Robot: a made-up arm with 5 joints.
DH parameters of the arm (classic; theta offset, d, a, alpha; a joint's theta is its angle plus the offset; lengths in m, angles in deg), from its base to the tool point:
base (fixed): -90 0.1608 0 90
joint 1: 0 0.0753 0.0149 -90
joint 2: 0 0.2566 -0.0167 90
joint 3: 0 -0.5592 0.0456 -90
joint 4: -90 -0.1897 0.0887 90
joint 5: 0 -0.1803 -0.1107 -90
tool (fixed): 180 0.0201 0 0
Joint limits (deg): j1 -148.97..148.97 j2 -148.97..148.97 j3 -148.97..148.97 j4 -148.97..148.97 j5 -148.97..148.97
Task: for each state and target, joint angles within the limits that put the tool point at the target. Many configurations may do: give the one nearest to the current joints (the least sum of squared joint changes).
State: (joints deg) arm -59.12 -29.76 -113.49 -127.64 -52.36
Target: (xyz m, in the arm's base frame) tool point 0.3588 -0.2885 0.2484
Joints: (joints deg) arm -66.13 -20.65 -80.19 -122.56 -36.96
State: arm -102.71 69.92 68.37 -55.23 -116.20
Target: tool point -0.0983 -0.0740 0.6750
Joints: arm -51.95 107.26 78.91 -31.83 -94.61
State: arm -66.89 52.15 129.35 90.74 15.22
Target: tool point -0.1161 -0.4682 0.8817
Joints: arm -90.58 96.92 144.92 77.01 17.98
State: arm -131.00 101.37 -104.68 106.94 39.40
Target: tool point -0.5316 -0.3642 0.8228
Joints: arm -83.65 107.67 -133.26 106.66 70.20
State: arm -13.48 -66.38 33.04 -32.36 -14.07
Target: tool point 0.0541 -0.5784 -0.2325
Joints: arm -56.90 -54.70 38.23 3.27 -4.96
